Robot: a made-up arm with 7 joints.
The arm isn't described. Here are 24 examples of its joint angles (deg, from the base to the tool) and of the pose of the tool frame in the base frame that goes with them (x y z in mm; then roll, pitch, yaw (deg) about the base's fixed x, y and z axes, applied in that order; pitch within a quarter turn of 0, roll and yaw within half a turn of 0).
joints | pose
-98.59 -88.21 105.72 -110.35 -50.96 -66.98 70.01 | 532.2 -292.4 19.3 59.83 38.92 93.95
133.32 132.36 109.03 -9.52 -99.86 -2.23 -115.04 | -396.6 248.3 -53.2 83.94 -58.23 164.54
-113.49 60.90 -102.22 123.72 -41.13 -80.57 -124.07 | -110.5 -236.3 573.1 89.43 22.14 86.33
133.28 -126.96 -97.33 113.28 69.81 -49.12 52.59 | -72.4 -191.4 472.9 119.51 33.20 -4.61
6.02 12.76 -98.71 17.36 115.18 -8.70 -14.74 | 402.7 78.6 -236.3 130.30 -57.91 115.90
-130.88 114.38 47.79 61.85 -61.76 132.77 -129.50 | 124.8 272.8 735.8 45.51 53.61 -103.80
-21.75 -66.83 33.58 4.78 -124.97 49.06 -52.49 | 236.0 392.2 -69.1 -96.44 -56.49 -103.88
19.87 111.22 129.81 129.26 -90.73 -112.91 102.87 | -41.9 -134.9 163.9 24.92 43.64 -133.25
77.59 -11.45 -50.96 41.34 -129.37 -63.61 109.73 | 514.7 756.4 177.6 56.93 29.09 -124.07
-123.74 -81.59 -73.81 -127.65 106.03 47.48 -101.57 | 475.1 -387.5 191.1 -50.68 -48.87 119.23
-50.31 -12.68 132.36 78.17 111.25 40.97 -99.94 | 666.5 -259.7 -132.3 -17.33 16.23 38.49
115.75 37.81 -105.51 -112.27 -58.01 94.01 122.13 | 126.0 642.9 311.2 -9.36 -12.75 -78.27
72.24 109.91 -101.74 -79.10 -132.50 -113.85 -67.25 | -124.3 406.9 -362.9 134.40 44.07 94.02
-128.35 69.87 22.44 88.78 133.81 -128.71 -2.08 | 206.1 -94.8 521.9 172.14 1.23 151.29
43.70 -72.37 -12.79 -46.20 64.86 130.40 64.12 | 345.8 367.1 376.0 -44.65 25.98 -63.56
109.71 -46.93 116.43 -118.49 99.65 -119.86 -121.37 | 366.8 293.7 496.6 -176.89 -14.30 -63.34
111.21 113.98 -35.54 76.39 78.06 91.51 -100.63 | -259.8 520.7 -180.4 102.58 -15.29 106.41
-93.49 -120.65 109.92 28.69 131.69 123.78 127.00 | -14.3 -529.3 -198.1 71.54 31.05 50.30
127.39 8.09 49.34 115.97 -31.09 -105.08 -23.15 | 325.6 253.3 582.6 92.00 -64.04 -161.09
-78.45 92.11 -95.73 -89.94 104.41 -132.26 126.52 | 35.8 -212.8 502.8 -105.12 37.14 -28.92
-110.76 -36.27 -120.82 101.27 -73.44 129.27 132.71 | 766.9 -484.0 373.4 43.80 34.90 69.47
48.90 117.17 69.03 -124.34 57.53 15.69 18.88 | 159.8 319.3 -298.5 61.19 7.22 136.41
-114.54 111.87 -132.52 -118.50 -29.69 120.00 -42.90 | -82.8 -433.2 368.1 69.02 -25.34 -108.11
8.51 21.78 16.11 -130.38 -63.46 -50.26 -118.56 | 303.9 40.5 28.9 -130.20 18.63 -159.13
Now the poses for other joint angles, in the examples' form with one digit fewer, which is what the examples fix.
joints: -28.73 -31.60 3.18 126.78 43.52 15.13 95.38
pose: 622 -320 -485 -100.5 -63.6 -174.5
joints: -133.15 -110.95 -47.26 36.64 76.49 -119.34 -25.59
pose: 226 -536 107 -29.8 27.6 31.7
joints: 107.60 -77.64 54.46 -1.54 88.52 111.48 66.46
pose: 465 218 714 0.5 57.8 55.0
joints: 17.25 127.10 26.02 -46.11 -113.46 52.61 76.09
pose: 208 -239 9 -87.5 2.0 -98.4
